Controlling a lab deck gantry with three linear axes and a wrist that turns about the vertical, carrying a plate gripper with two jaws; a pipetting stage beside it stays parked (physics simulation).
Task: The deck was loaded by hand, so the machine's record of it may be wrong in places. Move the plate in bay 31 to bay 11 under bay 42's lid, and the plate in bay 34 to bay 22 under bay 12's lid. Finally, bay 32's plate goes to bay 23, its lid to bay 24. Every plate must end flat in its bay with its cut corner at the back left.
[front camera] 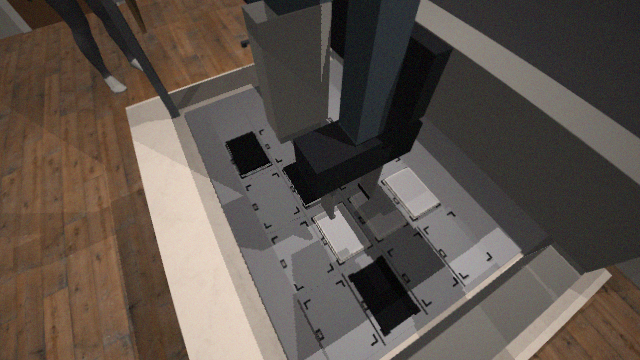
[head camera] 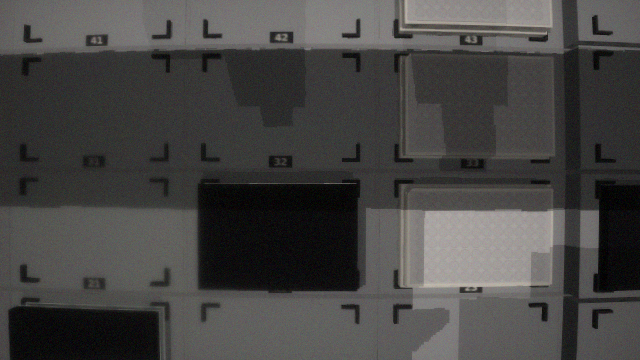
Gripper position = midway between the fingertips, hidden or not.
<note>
In view: my gripper (front camera: 346,201), a black lid (front camera: 388,301), a black lid (head camera: 251,237) and a black lid (front camera: 248,154).
</note>
